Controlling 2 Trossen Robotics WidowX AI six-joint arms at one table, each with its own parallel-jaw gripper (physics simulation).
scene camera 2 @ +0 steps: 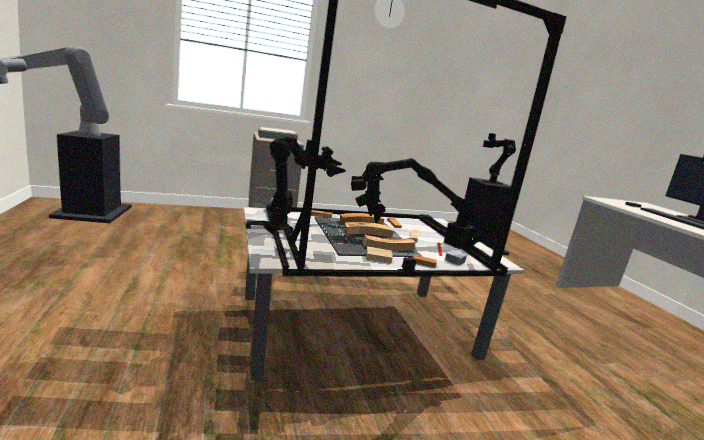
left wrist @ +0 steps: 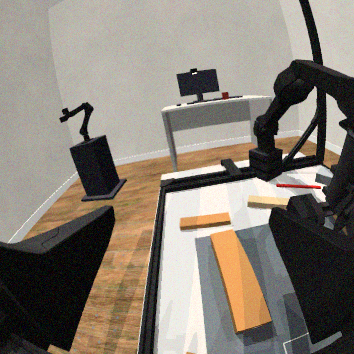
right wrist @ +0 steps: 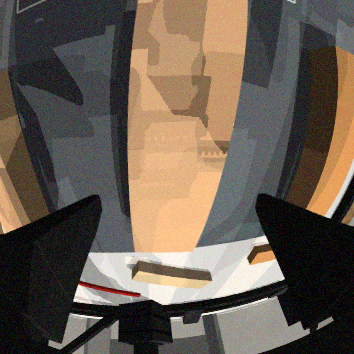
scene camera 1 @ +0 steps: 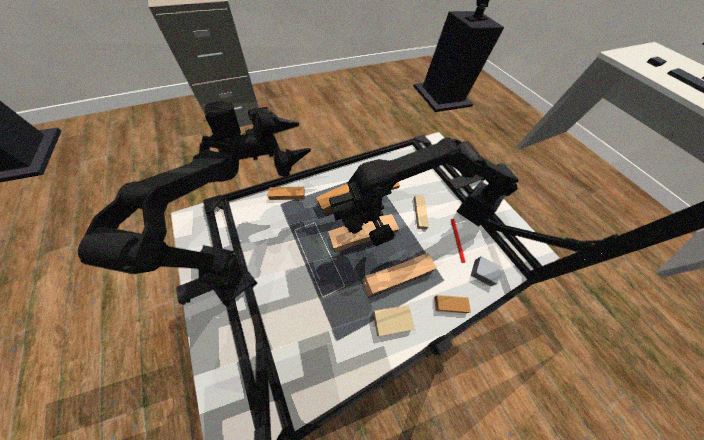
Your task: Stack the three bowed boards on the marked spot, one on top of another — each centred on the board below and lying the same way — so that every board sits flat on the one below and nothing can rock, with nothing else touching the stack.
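Places are measured from the left arm's base along level axes (x down, y right, z back), in centimetres.
Pixels of known places: left gripper, between the fingertips: (scene camera 2: 343, 167) (left wrist: 194, 215) (scene camera 1: 304, 136); right gripper, between the fingertips: (scene camera 2: 373, 219) (right wrist: 180, 202) (scene camera 1: 370, 223); left arm's base, origin of its link: (scene camera 2: 278, 224) (scene camera 1: 230, 280); right arm's base, origin of its link: (scene camera 2: 461, 225) (left wrist: 265, 149) (right wrist: 145, 343) (scene camera 1: 488, 195).
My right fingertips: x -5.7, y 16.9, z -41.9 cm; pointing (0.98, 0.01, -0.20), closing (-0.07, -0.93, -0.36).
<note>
For each thing: its top centre in the pictures, then the offset to it from my right fingertips. "spot": a spot on its surface instead. Level surfaces: height alone.
- dark mat, height of its surface: dx +7.7 cm
- middle board, centre of its top: (right wrist: 178, 152) (scene camera 1: 364, 229) (scene camera 2: 369, 224) dx +2.8, dy -0.8, dz +1.5 cm
- back board, centre of its top: (right wrist: 338, 167) (left wrist: 236, 268) (scene camera 1: 347, 190) (scene camera 2: 362, 214) dx +3.0, dy -16.1, dz -6.0 cm
- thin white outline, a spot on its surface: (scene camera 1: 309, 262) spot: dx +7.7, dy -5.9, dz +21.3 cm
- pale block, centre of its top: (scene camera 1: 394, 319) (scene camera 2: 379, 251) dx +4.8, dy +24.5, dz +15.4 cm
- long cream block, centre of its top: (right wrist: 173, 281) (left wrist: 269, 199) (scene camera 1: 421, 210) dx +6.3, dy +7.9, dz -22.6 cm
- red stick, centre of its top: (right wrist: 100, 288) (left wrist: 298, 185) (scene camera 1: 458, 239) dx +7.7, dy +24.6, dz -23.5 cm
- grey block, centre of its top: (scene camera 1: 489, 269) (left wrist: 325, 171) (scene camera 2: 456, 253) dx +4.7, dy +37.7, dz -19.2 cm
Three bowed orange boards lie apart on the dark mat (scene camera 1: 346, 317): a near board (scene camera 1: 398, 276) (scene camera 2: 389, 243) (right wrist: 15, 165), a middle board (scene camera 1: 345, 237) (scene camera 2: 368, 229) (right wrist: 170, 175) and a back board (scene camera 1: 332, 198) (scene camera 2: 355, 218) (left wrist: 242, 282). In scene camera 2 the middle board arches upward. The marked spot, a thin white outline (scene camera 1: 309, 262), lies left of them with no board in it. My right gripper (scene camera 1: 369, 230) (scene camera 2: 374, 211) (right wrist: 180, 202) is open over the middle board, pointing down, and partly hides it. My left gripper (scene camera 1: 304, 137) (left wrist: 194, 215) is open, high above the table's back left.
Orange blocks (scene camera 1: 286, 193) (scene camera 1: 452, 304) lie at the back left and near right, another (scene camera 2: 394, 222) (left wrist: 205, 221) at the back. A pale block (scene camera 1: 393, 320), a long cream block (scene camera 1: 421, 211), a red stick (scene camera 1: 457, 240) and a grey block (scene camera 1: 485, 270) lie around the mat. Black frame rails edge the table.
</note>
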